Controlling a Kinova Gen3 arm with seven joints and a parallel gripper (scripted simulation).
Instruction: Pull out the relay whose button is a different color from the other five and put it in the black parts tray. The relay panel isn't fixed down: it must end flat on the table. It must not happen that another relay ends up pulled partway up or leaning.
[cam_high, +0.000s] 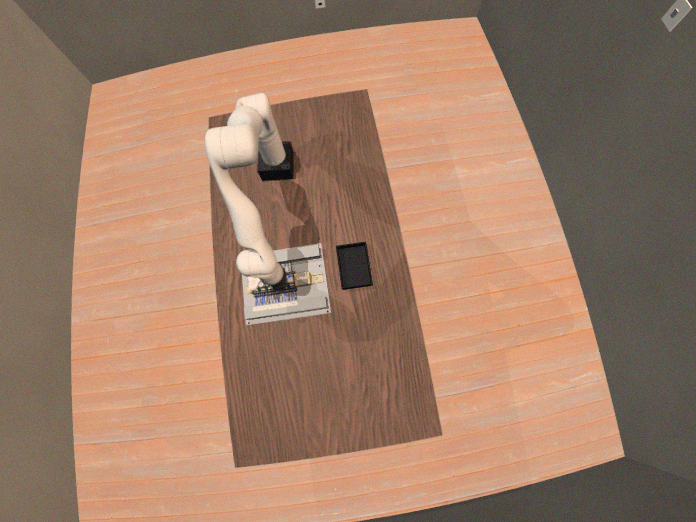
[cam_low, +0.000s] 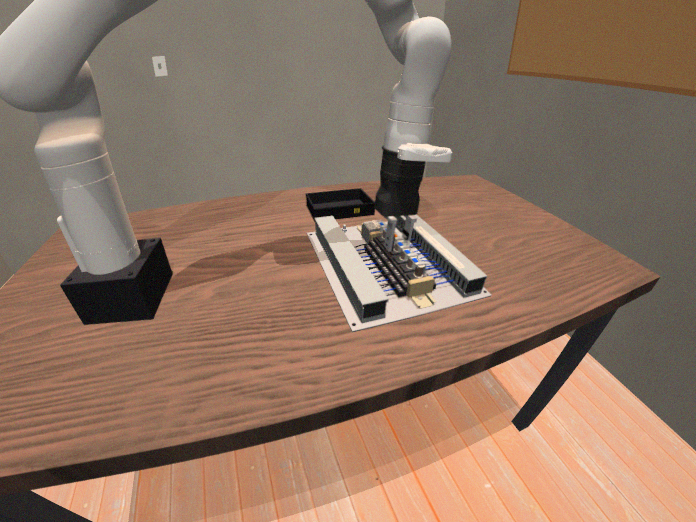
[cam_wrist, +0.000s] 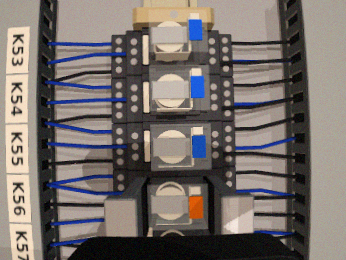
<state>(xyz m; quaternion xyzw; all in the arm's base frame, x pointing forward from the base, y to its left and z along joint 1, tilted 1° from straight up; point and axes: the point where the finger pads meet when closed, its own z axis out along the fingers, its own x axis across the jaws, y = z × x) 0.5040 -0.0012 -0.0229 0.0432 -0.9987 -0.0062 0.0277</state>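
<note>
Now: hand 1 cm above the grey relay. The rest, counted from my hand: relay panel (2 cm to the left, 4 cm below); then black parts tray (5 cm behind, 29 cm to the left, 4 cm below).
</note>
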